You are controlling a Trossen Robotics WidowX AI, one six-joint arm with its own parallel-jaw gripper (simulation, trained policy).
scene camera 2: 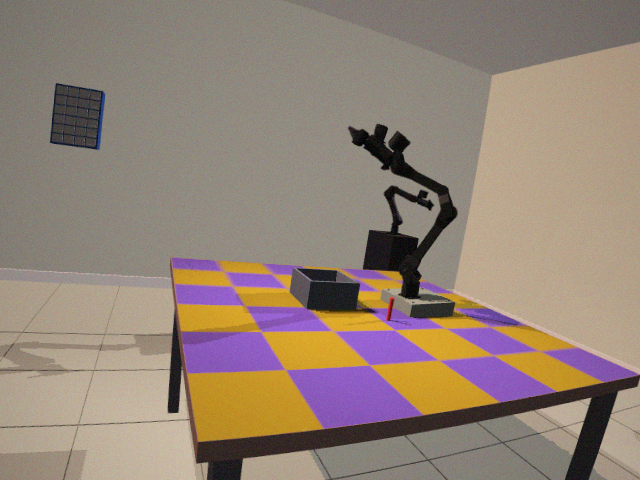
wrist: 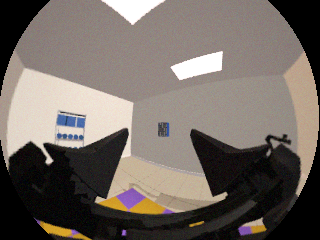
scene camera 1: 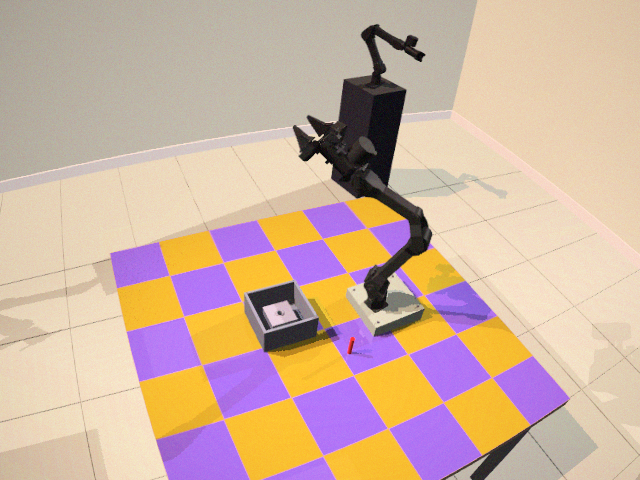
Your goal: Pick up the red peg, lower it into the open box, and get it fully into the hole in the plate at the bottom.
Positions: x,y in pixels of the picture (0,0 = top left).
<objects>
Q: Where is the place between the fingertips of the gripper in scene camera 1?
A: At 300,120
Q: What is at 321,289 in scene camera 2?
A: A grey box.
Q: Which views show the grey box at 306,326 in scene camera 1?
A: Scene camera 2 and scene camera 1 only.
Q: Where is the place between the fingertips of the gripper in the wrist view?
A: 160,132
</objects>
